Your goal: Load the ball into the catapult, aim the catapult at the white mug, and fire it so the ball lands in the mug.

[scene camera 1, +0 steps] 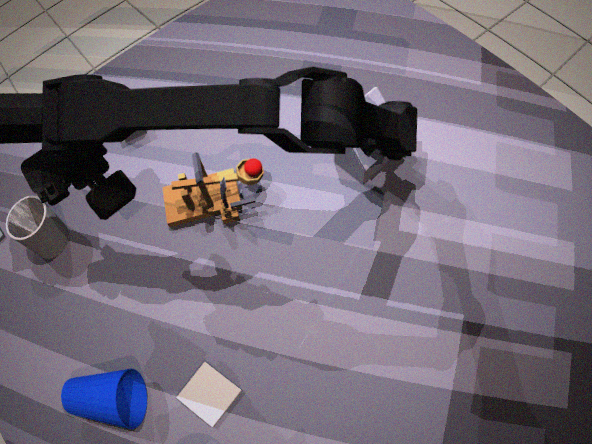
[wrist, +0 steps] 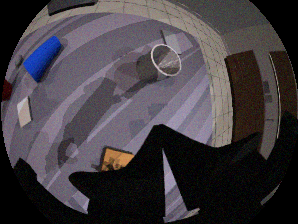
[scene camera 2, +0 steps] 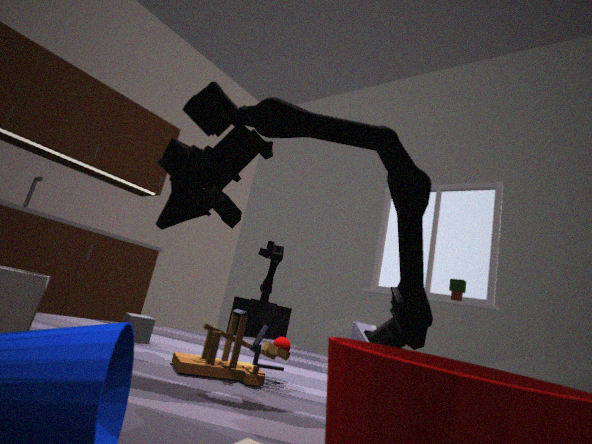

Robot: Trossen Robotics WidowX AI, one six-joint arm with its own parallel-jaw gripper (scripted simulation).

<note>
The gripper (scene camera 2: 158,227) is shut and holds nothing. Further things: a catapult (scene camera 1: 186,200), a blue cup (scene camera 2: 70,378), a red box (scene camera 2: 369,386) and a tan tile (scene camera 1: 209,394).
The catapult also shows in scene camera 2 (scene camera 2: 186,364). The blue cup also shows in scene camera 1 (scene camera 1: 119,398) and in the wrist view (wrist: 39,60). The gripper also shows in scene camera 1 (scene camera 1: 78,179) and in the wrist view (wrist: 158,129). Scene camera 1 misses the red box: it is out of frame.
</note>
